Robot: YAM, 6 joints.
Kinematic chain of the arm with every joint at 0, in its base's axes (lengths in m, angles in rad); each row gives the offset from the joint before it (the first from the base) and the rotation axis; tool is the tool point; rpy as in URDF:
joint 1: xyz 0 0 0.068 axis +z
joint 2: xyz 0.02 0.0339 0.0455 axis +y
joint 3: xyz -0.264 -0.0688 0 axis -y
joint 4: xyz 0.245 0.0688 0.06 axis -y
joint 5: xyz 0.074 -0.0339 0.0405 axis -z
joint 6: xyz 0.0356 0 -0.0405 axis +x
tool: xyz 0 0 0 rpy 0 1.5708 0
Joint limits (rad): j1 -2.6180..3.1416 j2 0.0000..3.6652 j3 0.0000..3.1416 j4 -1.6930..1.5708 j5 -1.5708..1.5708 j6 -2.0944..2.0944
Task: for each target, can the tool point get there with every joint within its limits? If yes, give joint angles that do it. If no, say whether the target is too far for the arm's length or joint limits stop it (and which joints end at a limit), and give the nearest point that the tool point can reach.
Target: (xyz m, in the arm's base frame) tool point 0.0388 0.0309 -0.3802
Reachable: no: joint limits stop it (at a limit: joint 2) | nearest point 0.0580 0.0462 -0.3355 | short by 0.051 m
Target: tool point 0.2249 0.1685 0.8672
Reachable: no: too far | nearest point 0.1799 0.1348 0.7049 | short by 0.172 m
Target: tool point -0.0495 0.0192 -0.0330
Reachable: yes | joints -0.7774 3.2841 0.3498 -0.2083 0.6331 0.5056
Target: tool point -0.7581 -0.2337 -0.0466
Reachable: no: too far | nearest point -0.5668 -0.1747 0.0193 | short by 0.211 m
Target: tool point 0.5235 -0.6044 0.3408
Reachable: no: too far | nearest point 0.4065 -0.4693 0.2887 | short by 0.186 m
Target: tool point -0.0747 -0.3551 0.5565
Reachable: yes | joints -1.8541 1.7765 1.9852 0.6823 -0.8849 -1.5285
